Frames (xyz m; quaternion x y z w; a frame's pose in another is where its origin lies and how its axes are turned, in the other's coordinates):
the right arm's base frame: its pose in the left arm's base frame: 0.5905 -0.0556 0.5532 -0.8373 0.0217 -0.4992 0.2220
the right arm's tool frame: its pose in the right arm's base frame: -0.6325 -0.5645 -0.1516 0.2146 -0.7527 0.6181 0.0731
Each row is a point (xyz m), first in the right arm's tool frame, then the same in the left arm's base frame.
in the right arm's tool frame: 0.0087 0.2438 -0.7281
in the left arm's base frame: 0.0220 -0.0586 -0.1370
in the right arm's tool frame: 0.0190 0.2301 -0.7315
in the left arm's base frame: 0.0341 -0.0506 -0.1468
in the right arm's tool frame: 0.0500 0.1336 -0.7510
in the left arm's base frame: 0.1251 -0.0148 -0.1798
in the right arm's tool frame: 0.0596 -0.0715 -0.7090
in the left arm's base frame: 0.3041 0.0913 -0.1550
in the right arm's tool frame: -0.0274 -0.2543 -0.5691
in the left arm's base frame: 0.4506 0.2077 0.0048
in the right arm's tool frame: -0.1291 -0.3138 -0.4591
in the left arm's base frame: 0.4924 0.2518 0.1541
